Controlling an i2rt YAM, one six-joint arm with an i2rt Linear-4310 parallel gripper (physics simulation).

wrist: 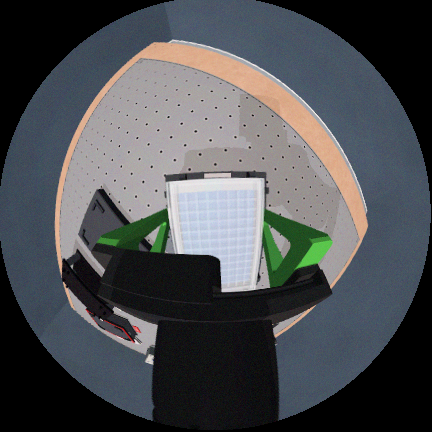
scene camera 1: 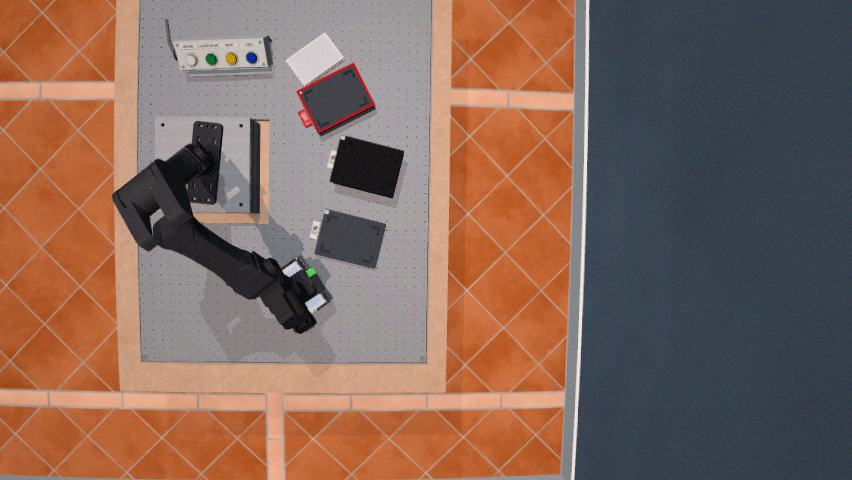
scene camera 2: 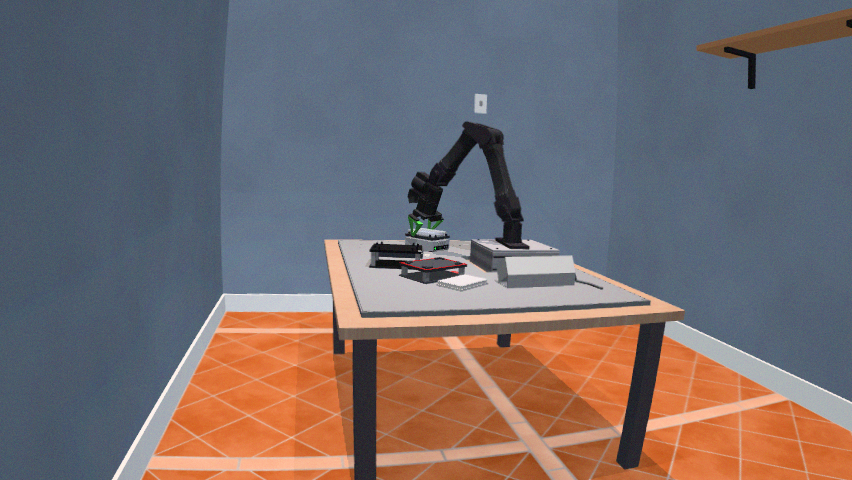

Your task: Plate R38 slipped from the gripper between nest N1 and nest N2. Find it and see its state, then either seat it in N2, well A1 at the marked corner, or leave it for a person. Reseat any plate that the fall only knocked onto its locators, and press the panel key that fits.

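Pixels of known places: gripper, fingertip midpoint: (wrist: 213, 212) (scene camera 1: 306, 299) (scene camera 2: 420, 234); arm's base, link origin: (scene camera 1: 205, 163) (scene camera 2: 511, 244).
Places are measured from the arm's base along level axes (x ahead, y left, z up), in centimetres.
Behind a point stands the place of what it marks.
Note:
My gripper (scene camera 1: 304, 286) @[x 27.7, y -31.4, z -1.5 cm] (scene camera 2: 424, 230) @[x 27.7, y -31.4, z -1.5 cm] (wrist: 213, 212) @[x 27.7, y -31.4, z -1.5 cm] has its green fingers on the two sides of a pale plate with a bluish grid top (scene camera 1: 315, 302) @[x 30.4, y -31.6, z 0.2 cm] (scene camera 2: 431, 233) @[x 24.6, y -23.5, z -0.1 cm] (wrist: 220, 225) @[x 26.9, y -31.2, z 0.3 cm] and is shut on it. The plate is level, at the grey device (scene camera 2: 420, 243) @[x 28.4, y -25.4, z -4.3 cm] below; any gap under it is hidden. A loose white plate (scene camera 1: 314, 58) @[x 22.6, y 30.6, z -5.4 cm] (scene camera 2: 462, 282) @[x 23.4, y 33.5, z -5.4 cm] lies flat on the table beside the red-rimmed nest (scene camera 1: 336, 98) @[x 29.8, y 20.3, z -2.9 cm] (scene camera 2: 434, 264) @[x 29.6, y 21.8, z -2.9 cm] (wrist: 111, 325) @[x 29.3, y 15.6, z -2.9 cm]. The key panel (scene camera 1: 223, 44) @[x 1.6, y 29.3, z 1.0 cm] (scene camera 2: 536, 271) @[x 2.0, y 32.7, z -2.4 cm] has white, green, yellow and blue keys. I cannot read plate or nest labels.
A black-topped unit (scene camera 1: 366, 166) @[x 39.4, y 3.7, z -1.0 cm] and a dark grey nest (scene camera 1: 349, 238) @[x 36.7, y -15.0, z -5.1 cm] (wrist: 97, 215) @[x 41.6, y -18.6, z -5.1 cm] stand between the held plate and the red-rimmed nest. The arm's base block (scene camera 1: 235, 134) @[x 6.6, y 7.8, z 0.1 cm] (scene camera 2: 485, 257) @[x 10.4, y 5.6, z -3.6 cm] stands on the left in the top view. A thin rod (scene camera 1: 169, 36) @[x -15.9, y 32.5, z -6.3 cm] stands out beside the panel.

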